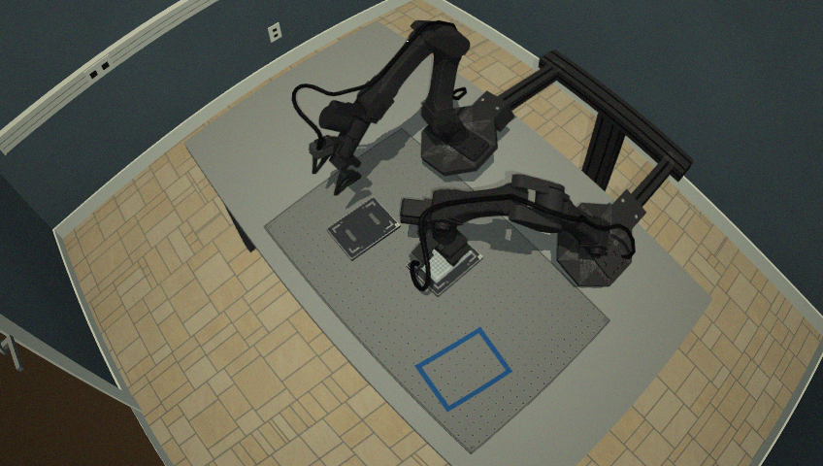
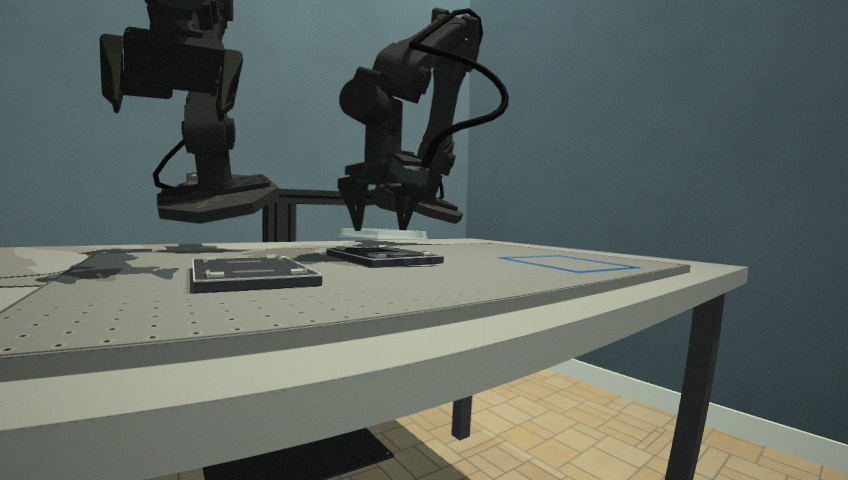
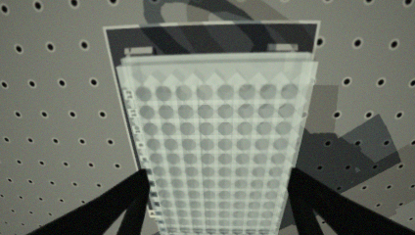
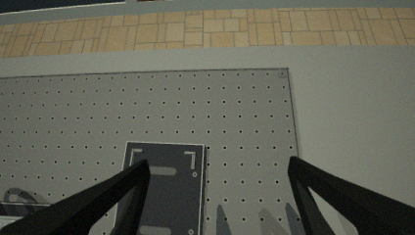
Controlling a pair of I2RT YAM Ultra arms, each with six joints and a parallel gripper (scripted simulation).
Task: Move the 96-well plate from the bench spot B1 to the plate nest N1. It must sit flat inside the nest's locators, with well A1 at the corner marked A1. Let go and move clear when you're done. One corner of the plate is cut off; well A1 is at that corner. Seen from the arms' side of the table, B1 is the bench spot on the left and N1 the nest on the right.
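My left hand is 70 mm past the A1 label, 60 mm to the right of it and 40 mm above it. Also, from my left hand: 96-well plate: 10 mm below.
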